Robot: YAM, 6 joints.
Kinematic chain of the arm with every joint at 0, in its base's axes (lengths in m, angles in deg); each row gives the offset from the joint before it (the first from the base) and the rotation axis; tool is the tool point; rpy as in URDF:
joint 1: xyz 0 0 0.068 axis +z
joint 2: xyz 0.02 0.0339 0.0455 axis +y
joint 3: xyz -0.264 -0.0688 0 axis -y
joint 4: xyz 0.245 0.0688 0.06 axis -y
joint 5: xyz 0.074 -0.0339 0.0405 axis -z
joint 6: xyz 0.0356 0 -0.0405 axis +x
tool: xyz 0 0 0 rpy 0 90 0
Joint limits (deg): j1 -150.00..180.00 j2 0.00..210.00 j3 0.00..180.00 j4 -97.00..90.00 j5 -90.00..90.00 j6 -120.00..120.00
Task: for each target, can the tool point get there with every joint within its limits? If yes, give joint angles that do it. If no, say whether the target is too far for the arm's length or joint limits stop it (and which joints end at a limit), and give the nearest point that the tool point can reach.
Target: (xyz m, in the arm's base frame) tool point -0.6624 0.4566 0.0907
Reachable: no: too far | nearest point -0.5315 0.3664 0.0953 | short by 0.159 m
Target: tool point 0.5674 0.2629 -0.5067
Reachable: no: too far | nearest point 0.4262 0.1975 -0.3050 | short by 0.255 m
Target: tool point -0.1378 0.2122 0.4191
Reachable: yes | joints 117.82 80.58 97.37 -71.84 -39.97 -69.10
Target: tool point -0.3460 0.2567 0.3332
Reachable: yes | joints 138.91 107.16 82.88 33.48 -72.51 15.45
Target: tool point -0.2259 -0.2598 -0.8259
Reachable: no: too far | nearest point -0.1911 -0.2197 -0.3778 | short by 0.451 m
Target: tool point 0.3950 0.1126 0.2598
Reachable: yes | joints 12.95 117.79 107.25 -70.89 -36.57 91.84
